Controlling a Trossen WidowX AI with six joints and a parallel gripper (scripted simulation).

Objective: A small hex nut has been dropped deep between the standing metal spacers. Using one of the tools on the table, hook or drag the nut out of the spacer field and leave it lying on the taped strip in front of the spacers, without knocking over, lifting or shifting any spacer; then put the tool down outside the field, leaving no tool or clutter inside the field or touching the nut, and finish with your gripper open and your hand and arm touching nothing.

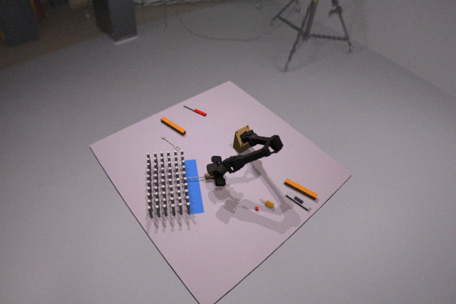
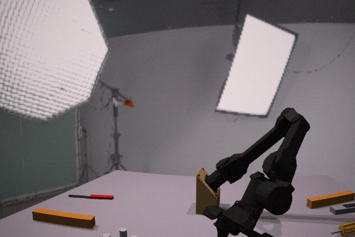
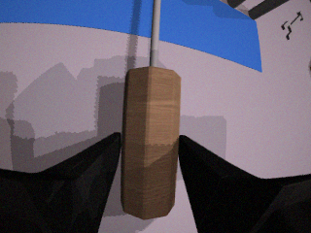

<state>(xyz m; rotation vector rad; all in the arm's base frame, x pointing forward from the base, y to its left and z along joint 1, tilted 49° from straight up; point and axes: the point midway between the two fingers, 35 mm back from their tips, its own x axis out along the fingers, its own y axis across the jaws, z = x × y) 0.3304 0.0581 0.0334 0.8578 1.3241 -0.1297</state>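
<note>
Now: gripper tip 9 cm short of the hook tool and 6 cm to the left of it. From my gripper tip the other things lie so: red cube 5 cm behind, 34 cm to the left, 1 cm below; then blue taped strip 13 cm ahead, 3 cm to the right, 2 cm below; then small yellow tool 12 cm behind, 37 cm to the left.
</note>
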